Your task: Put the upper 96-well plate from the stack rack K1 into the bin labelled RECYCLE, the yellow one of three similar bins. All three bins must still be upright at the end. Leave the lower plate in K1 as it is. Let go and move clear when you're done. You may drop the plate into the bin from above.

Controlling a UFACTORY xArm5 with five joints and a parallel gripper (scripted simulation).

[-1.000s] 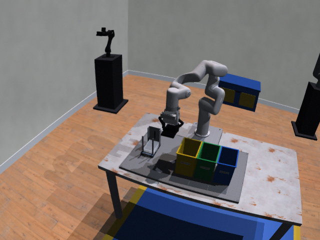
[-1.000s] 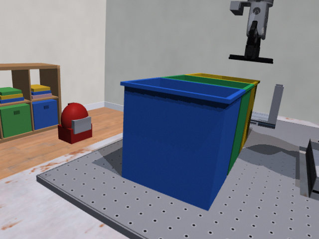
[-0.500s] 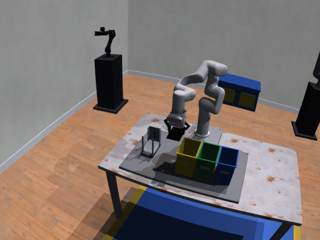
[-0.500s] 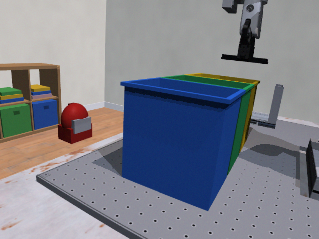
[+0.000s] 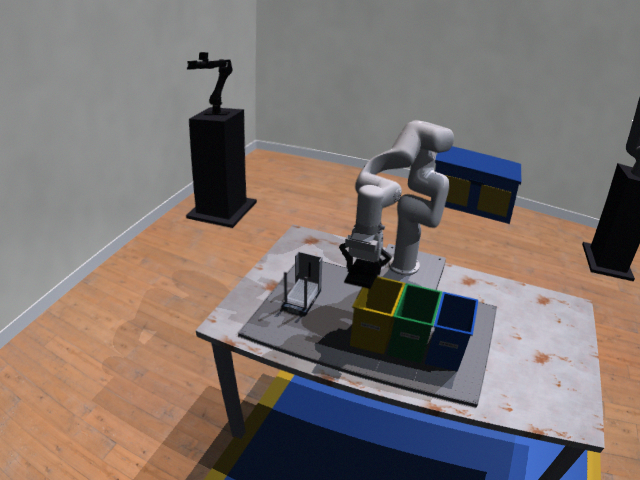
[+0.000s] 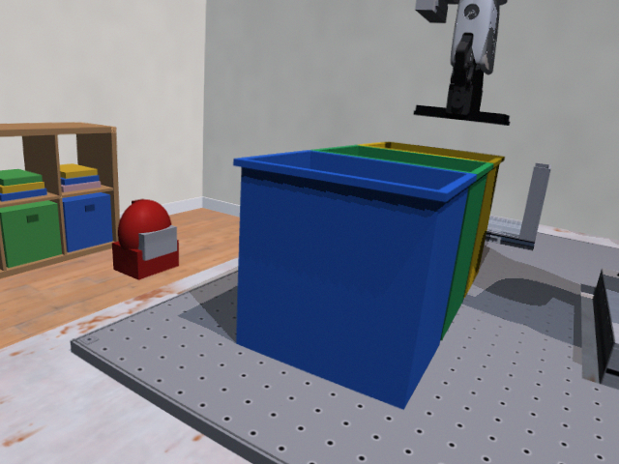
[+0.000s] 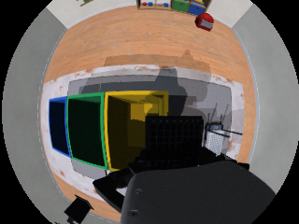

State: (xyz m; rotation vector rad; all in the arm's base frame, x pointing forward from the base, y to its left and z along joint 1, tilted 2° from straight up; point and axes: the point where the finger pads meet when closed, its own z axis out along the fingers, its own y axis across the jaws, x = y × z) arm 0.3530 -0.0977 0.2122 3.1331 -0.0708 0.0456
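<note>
Right now my hand is 15 cm above the yellow bin, 7 cm to the right of it and 2 cm short of it. Round my hand: green bin (20 cm to the left, 15 cm below, 3 cm ahead); rack post (18 cm to the right, 16 cm below, 13 cm behind); dark 96-well plate (1 cm below).
</note>
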